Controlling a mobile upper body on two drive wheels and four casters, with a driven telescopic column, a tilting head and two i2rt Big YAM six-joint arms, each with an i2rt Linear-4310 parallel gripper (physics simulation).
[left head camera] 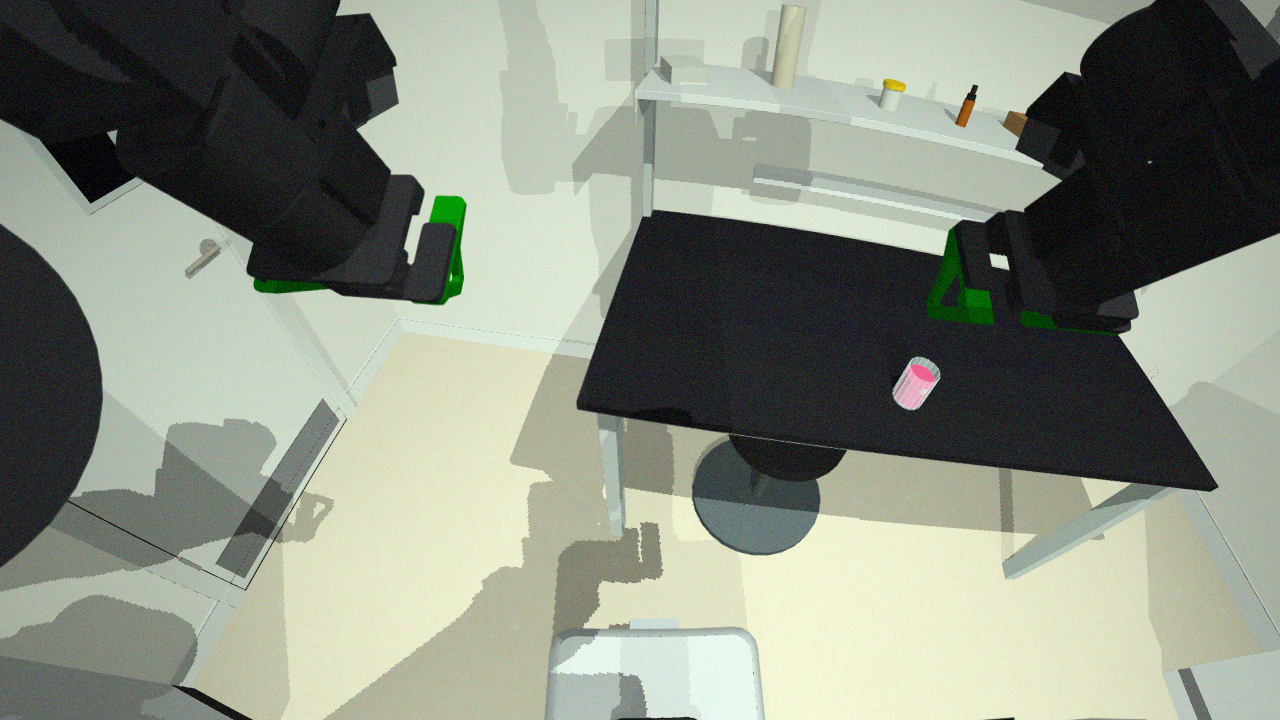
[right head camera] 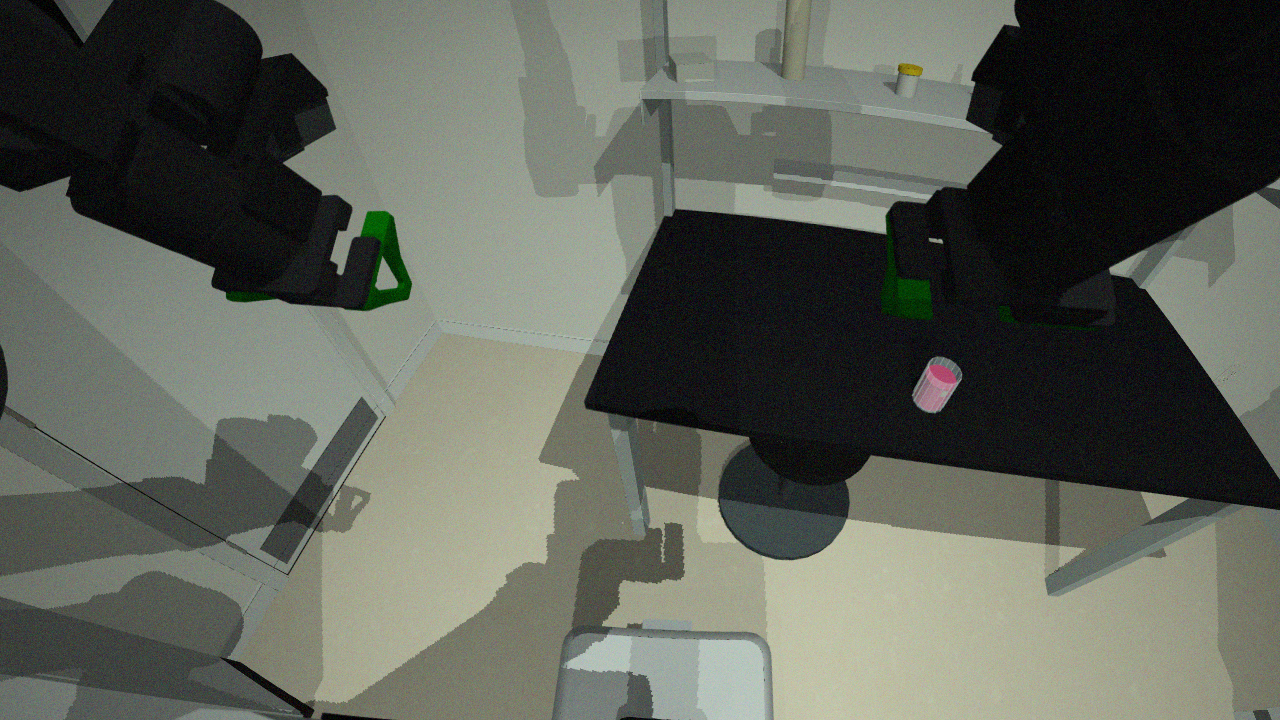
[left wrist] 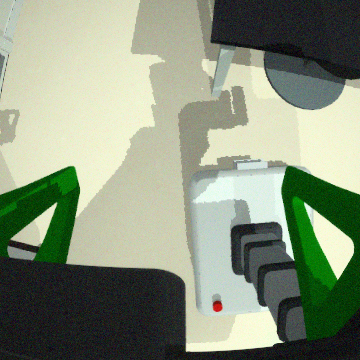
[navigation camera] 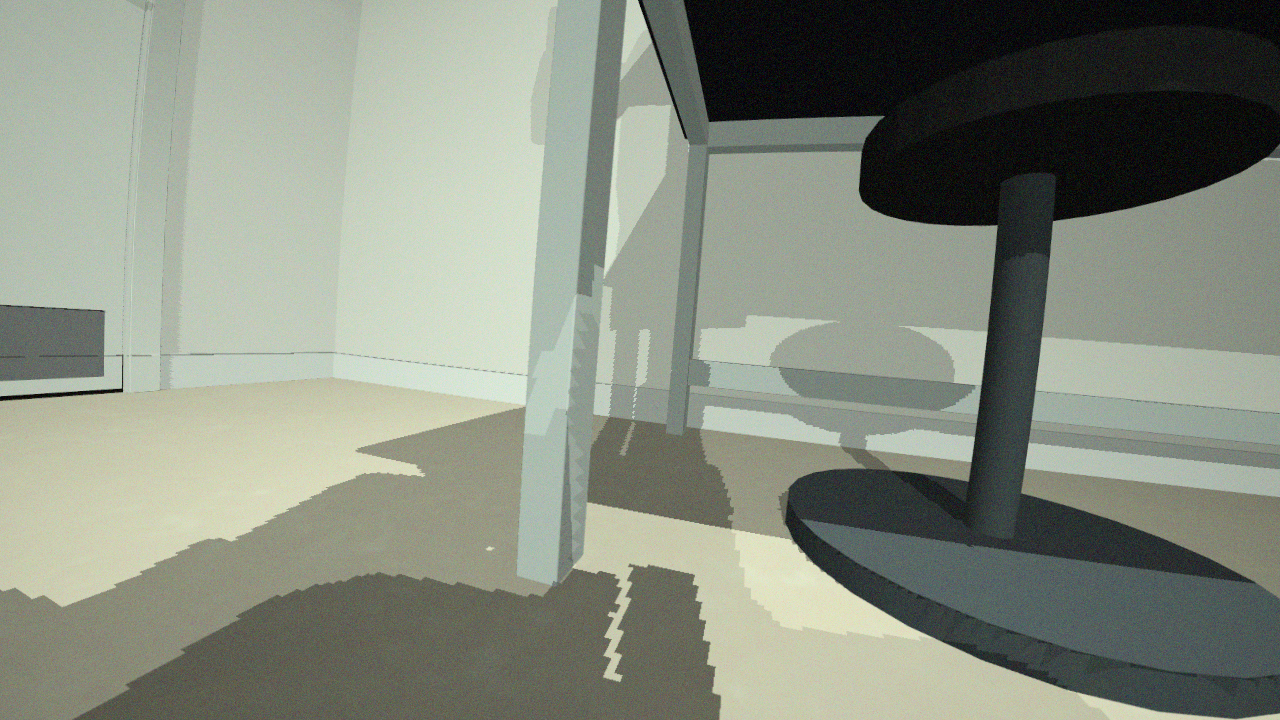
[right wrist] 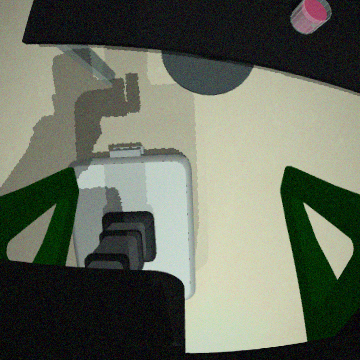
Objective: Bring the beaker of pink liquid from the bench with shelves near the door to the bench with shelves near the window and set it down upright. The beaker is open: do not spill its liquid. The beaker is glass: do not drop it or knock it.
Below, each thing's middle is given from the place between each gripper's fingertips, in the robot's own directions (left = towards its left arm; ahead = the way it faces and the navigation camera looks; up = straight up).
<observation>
Now: right hand 310 mm short of the glass beaker of pink liquid (right head camera: 941, 376), 310 mm to the left of it and 470 mm above it.
My left gripper is now 300 mm short of the glass beaker of pink liquid, 760 mm to the left of it and 480 mm above it.
</observation>
